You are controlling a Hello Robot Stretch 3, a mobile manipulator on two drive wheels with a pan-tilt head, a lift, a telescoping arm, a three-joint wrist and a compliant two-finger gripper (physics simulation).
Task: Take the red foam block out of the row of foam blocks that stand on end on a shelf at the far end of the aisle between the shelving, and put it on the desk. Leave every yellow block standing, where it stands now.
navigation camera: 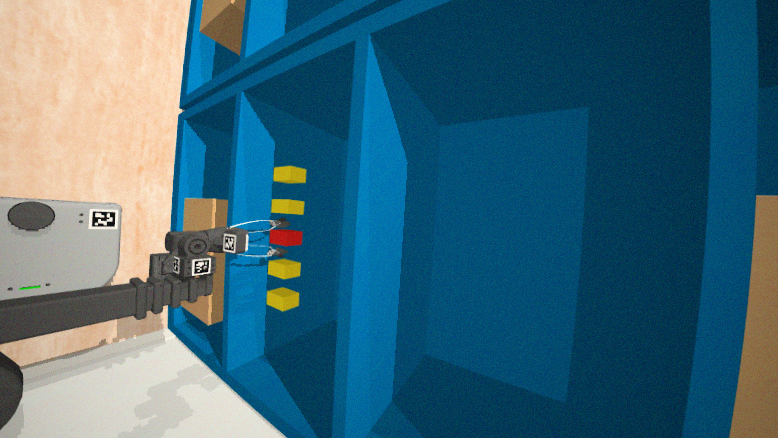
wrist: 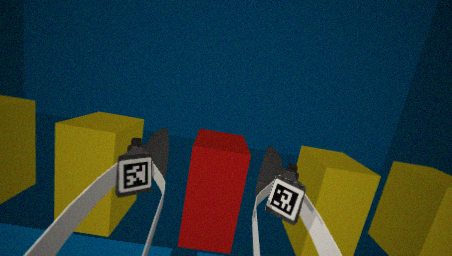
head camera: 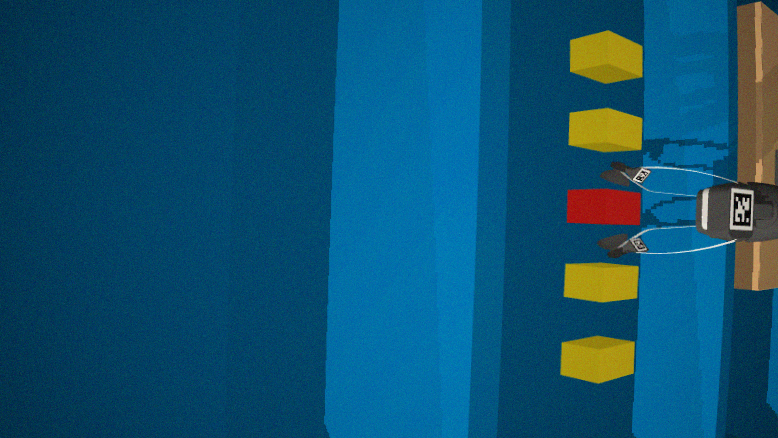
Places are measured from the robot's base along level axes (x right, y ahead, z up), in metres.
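Pixels of known places: gripper, fingertip midpoint: [navigation camera: 288,237] [head camera: 600,209]; robot's base, origin of the base link: [navigation camera: 33,214].
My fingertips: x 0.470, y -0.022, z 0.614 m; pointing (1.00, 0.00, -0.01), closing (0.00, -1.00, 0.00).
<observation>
Ahead of a thing's pixels: the offset from my fingertips to its top centre. "spot": to the spot under its first point. Level surfaces: height alone.
The red foam block {dz +0.009, dx +0.017, dy -0.004 m} [head camera: 585,206] [navigation camera: 293,237] [wrist: 215,200] stands upright on the blue shelf {dz -0.081 m} [head camera: 675,326] [navigation camera: 253,163] [wrist: 75,245]. My gripper [head camera: 614,208] [navigation camera: 279,237] [wrist: 214,155] is open, one finger on each side of the red block, with gaps on both sides, the narrower one at the right finger in the wrist view. Two yellow blocks {dz +0.009, dx +0.018, dy -0.110 m} [head camera: 605,129] {dz +0.009, dx +0.018, dy -0.214 m} [head camera: 605,54] {dz +0.009, dx +0.016, dy +0.098 m} [navigation camera: 287,206] {dz +0.009, dx +0.016, dy +0.206 m} [navigation camera: 289,174] [wrist: 350,200] [wrist: 405,205] stand to its right in the wrist view, and two yellow blocks [head camera: 601,282] [head camera: 597,359] [navigation camera: 284,269] [navigation camera: 283,299] [wrist: 87,175] [wrist: 17,147] to its left. The desk does not show.
The fingers are close to the inner yellow blocks. A cardboard box [head camera: 746,81] [navigation camera: 204,214] lies in the compartment below. My arm [navigation camera: 70,312] reaches in from the left of the navigation view. Blue shelf boards and side walls frame the row. Another cardboard box {spot: dz +0.858, dx -0.113, dy +0.001 m} [navigation camera: 762,326] shows at the right edge.
</observation>
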